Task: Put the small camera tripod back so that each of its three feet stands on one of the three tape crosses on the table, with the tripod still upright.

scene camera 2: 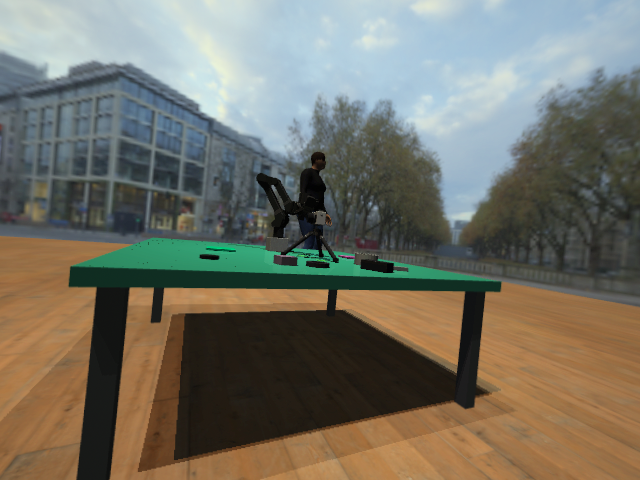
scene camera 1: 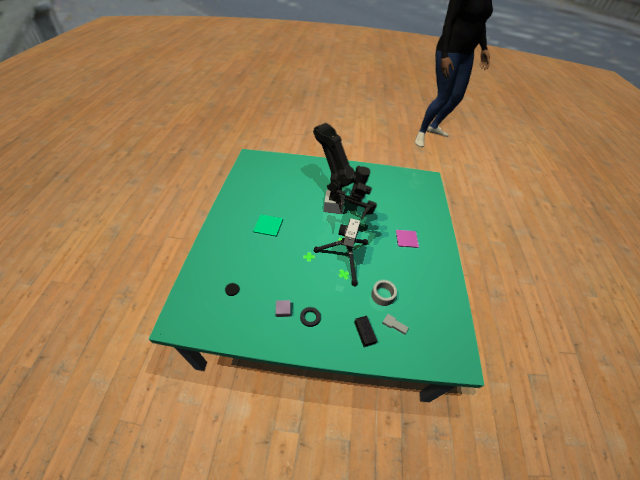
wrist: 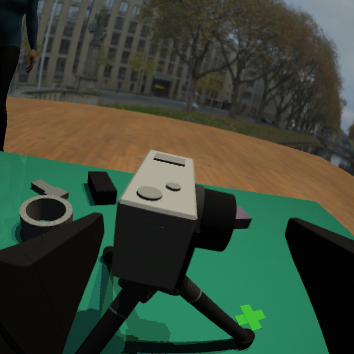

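Where they show: gripper, fingertip midpoint: [scene camera 2: 311, 212] [scene camera 1: 351, 215] [wrist: 199, 226]; arm's base at its link origin: [scene camera 2: 278, 237].
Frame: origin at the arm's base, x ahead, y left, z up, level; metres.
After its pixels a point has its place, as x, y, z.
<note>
The camera tripod [scene camera 1: 351, 251] @[0.371, 0.111, 0.034] [scene camera 2: 316, 232] @[0.352, 0.088, 0.047] [wrist: 187, 289] @[0.319, 0.059, 0.037] stands upright with its light-topped camera [scene camera 1: 352, 227] @[0.331, 0.097, 0.142] [scene camera 2: 320, 218] @[0.382, 0.089, 0.111] [wrist: 155, 230] @[0.279, 0.105, 0.130] on top. Its feet are off the green tape crosses. The left foot is just beside the left cross [scene camera 1: 308, 256] @[0.354, -0.077, -0.074] [wrist: 250, 317] @[0.353, -0.074, -0.074]. The front foot is to the front right of the front cross [scene camera 1: 343, 274] @[0.422, 0.095, -0.074]. The third cross [scene camera 1: 340, 239] @[0.326, 0.057, 0.043] is partly hidden beside the tripod head; the right foot is to its right. My gripper [scene camera 1: 353, 212] @[0.266, 0.087, 0.144] [wrist: 199, 226] @[0.266, 0.087, 0.144] is wide open and empty, behind the camera, with its fingers apart on both sides of the camera in the wrist view.
On the green table [scene camera 1: 206, 322] @[0.758, -0.418, -0.075] [scene camera 2: 180, 276] @[0.867, -0.428, -0.089] are a grey ring [scene camera 1: 375, 294] @[0.525, 0.236, -0.030] [wrist: 30, 229] @[0.448, 0.282, -0.039], black block [scene camera 1: 366, 331] @[0.690, 0.211, -0.041] [wrist: 102, 188] @[0.640, 0.196, -0.040], grey piece [scene camera 1: 395, 323] @[0.628, 0.329, -0.060], black ring [scene camera 1: 302, 316] @[0.662, -0.046, -0.061], purple block [scene camera 1: 283, 308] @[0.649, -0.126, -0.047], black disc [scene camera 1: 232, 289] @[0.596, -0.361, -0.065], green square [scene camera 1: 267, 225] @[0.211, -0.313, -0.065] and magenta square [scene camera 1: 407, 238] @[0.153, 0.390, -0.065].
</note>
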